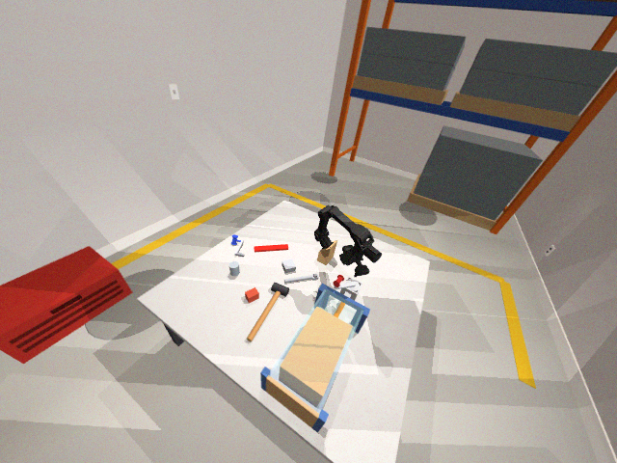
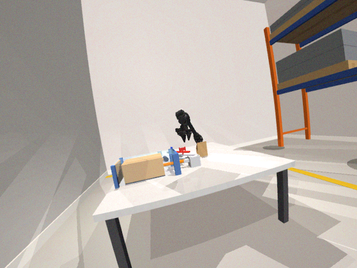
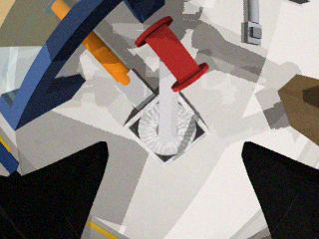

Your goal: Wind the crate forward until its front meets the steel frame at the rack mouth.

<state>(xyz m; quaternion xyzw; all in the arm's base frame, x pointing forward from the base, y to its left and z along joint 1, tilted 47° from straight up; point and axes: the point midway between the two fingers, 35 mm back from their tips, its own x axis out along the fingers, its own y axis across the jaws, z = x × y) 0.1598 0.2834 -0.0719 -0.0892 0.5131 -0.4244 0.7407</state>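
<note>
Right now the red knob is 80 mm below my gripper tip, 50 mm ahead of it and 30 mm to the right of it. Round my gripper tip: grey hand winch: 180 mm below, 50 mm behind, 20 mm to the left; frame: 120 mm ahead, 110 mm below, 50 mm to the left; red-knobbed winch handle: 110 mm below, 20 mm ahead, 10 mm to the right.
</note>
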